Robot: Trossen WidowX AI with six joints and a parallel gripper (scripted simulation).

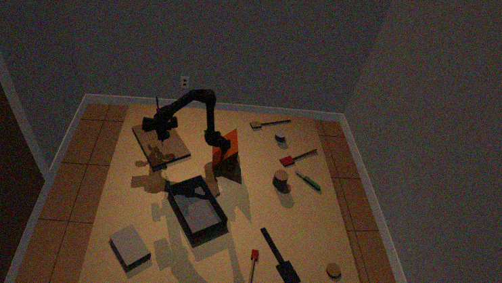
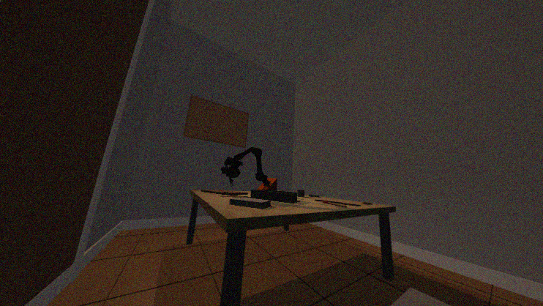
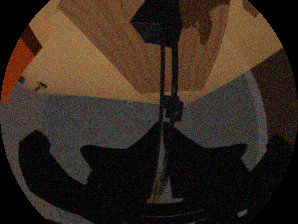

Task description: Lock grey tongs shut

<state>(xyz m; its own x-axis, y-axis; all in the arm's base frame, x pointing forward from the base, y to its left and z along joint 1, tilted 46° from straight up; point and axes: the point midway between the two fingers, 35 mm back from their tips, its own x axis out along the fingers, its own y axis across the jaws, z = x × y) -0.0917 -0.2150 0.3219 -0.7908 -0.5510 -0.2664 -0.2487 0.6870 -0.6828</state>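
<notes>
Right now my gripper tip is 150 mm above the wooden board. From my gripper tip the other things lie so: white block: 700 mm ahead, 140 mm below, 80 mm to the right; then dark roasting tin: 470 mm ahead, 230 mm to the left, 130 mm below; then red spatula: 840 mm to the left, 150 mm below, 90 mm ahead.
</notes>
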